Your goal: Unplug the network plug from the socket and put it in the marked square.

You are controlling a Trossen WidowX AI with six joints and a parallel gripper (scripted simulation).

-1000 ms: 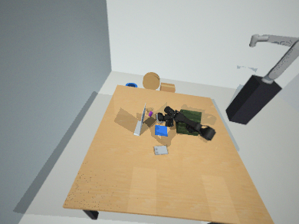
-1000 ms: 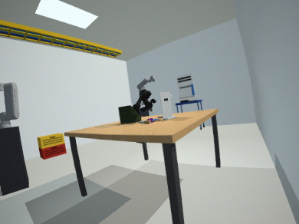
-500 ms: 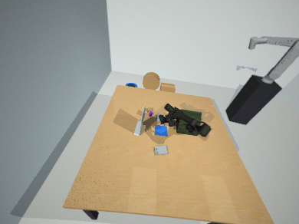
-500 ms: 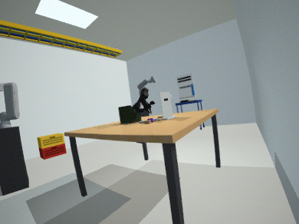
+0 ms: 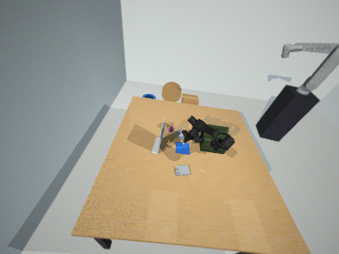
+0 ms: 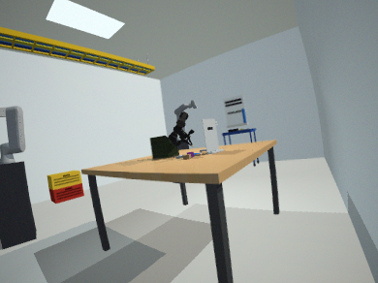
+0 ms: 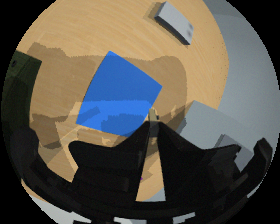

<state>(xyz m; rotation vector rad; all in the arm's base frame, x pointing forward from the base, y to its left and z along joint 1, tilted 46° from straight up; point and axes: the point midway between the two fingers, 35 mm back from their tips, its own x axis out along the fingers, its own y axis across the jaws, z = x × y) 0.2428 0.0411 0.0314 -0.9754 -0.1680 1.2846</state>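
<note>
The marked blue square lies 8 cm below my gripper tip. The rest, counted from my gripper tip: upright grey panel: 20 cm ahead, 4 cm to the left, 4 cm above.
</note>
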